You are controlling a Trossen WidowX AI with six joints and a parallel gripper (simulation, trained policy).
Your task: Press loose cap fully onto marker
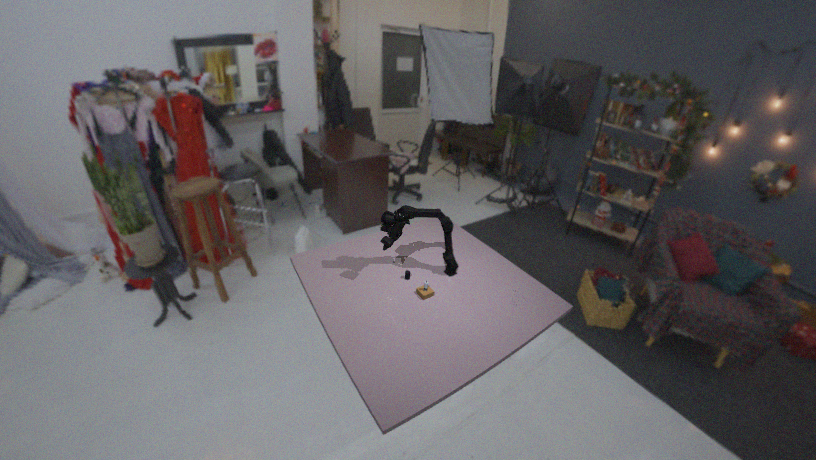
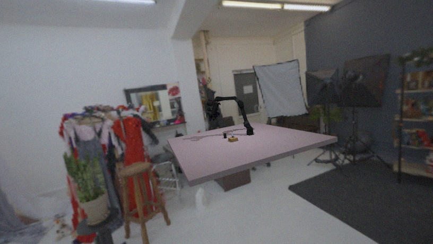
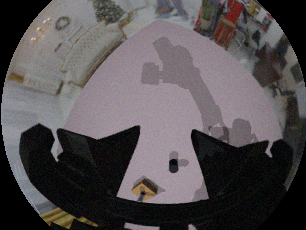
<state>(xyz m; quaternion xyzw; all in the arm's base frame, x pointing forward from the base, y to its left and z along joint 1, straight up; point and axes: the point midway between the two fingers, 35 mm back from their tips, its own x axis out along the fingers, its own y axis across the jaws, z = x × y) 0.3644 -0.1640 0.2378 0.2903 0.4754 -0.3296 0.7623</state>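
The dark cap lies 18 cm below my gripper tip, 11 cm behind it and 9 cm to the left of it. From my gripper tip the other things lie so: holder block 25 cm to the left, 19 cm below, 12 cm behind.
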